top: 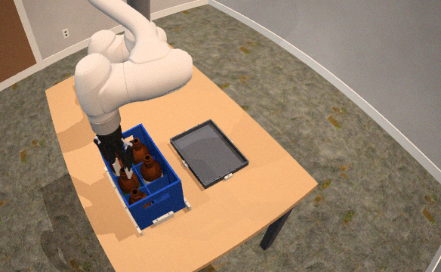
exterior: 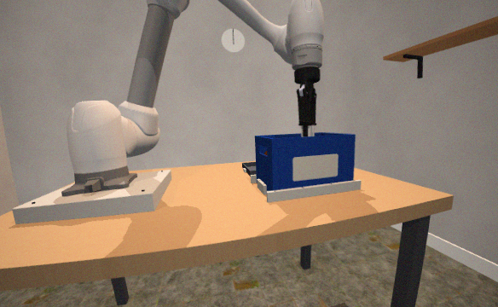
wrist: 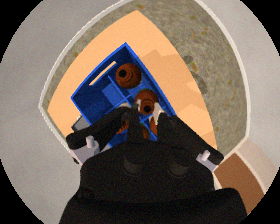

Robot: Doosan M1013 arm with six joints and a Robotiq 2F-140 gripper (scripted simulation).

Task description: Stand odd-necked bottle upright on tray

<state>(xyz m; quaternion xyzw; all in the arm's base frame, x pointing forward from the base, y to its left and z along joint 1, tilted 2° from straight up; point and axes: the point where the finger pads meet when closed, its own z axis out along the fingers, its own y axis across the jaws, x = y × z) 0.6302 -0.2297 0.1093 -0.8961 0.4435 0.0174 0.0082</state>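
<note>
My hand is 90 mm above the bottle. From my hand the other things lie so: blue crate 90 mm below, 40 mm to the left, 10 mm ahead; then dark tray 330 mm to the left, 160 mm below, 40 mm ahead.
</note>
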